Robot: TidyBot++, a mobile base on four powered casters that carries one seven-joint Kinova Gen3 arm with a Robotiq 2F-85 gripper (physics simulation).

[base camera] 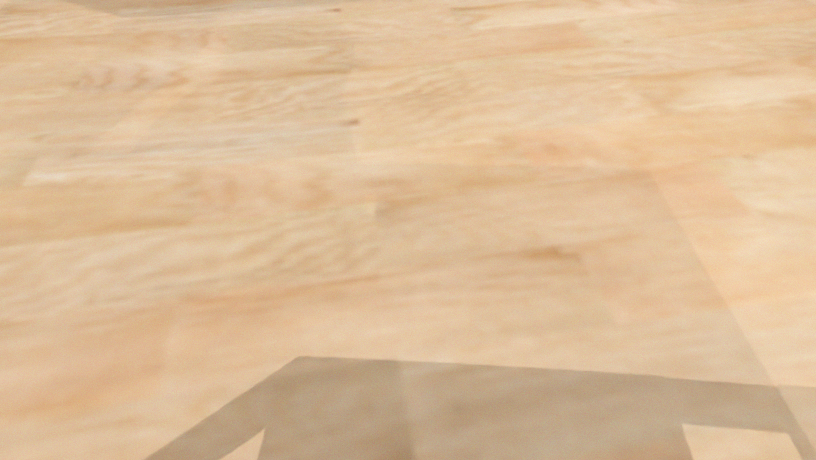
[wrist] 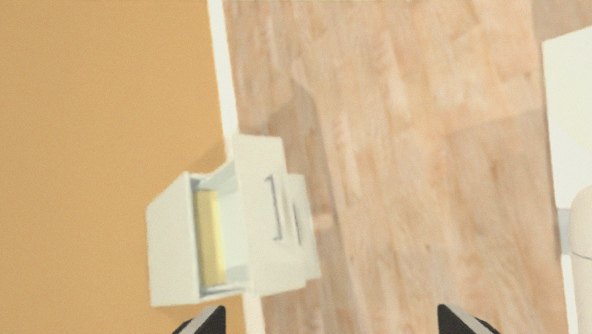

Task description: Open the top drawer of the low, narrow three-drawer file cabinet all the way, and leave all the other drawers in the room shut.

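Frame: origin at the arm's base, x ahead, y left, z up, level; millimetres.
Seen in the pictures: gripper, fingertip midpoint: [wrist: 329, 329].
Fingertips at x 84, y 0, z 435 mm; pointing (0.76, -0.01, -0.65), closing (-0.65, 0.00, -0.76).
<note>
A point is followed by its place in that frame.
The low, narrow file cabinet [wrist: 172, 242] {y 99, x 1298, z 123 mm} is white and stands against the orange wall in the wrist view, left of centre. Its top drawer [wrist: 265, 210] {y -19, x 780, z 43 mm} is pulled far out. The grey bar handle on its front and the yellowish inside show. The lower drawer fronts [wrist: 304, 225] {y 64, x 1117, z -342 mm} show partly beyond the top drawer's front and look shut, with one thin handle visible. My gripper [wrist: 331, 320] {y 0, x 84, z 435 mm} is open and empty, its two dark fingertips at the bottom edge of the wrist view, apart from the cabinet. The cabinet does not show in the base camera view.
The orange wall [wrist: 100, 100] {y -523, x 1812, z 290 mm} has a white baseboard [wrist: 223, 65] {y -838, x 1870, z -353 mm}. The wooden floor [wrist: 425, 175] {y -104, x 593, z -396 mm} [base camera: 400, 142] {y 45, x 562, z -397 mm} carries shadows. A white box-like body [wrist: 570, 135] {y -121, x 129, z -14 mm} and a rounded pale part [wrist: 582, 235] stand at the right edge of the wrist view.
</note>
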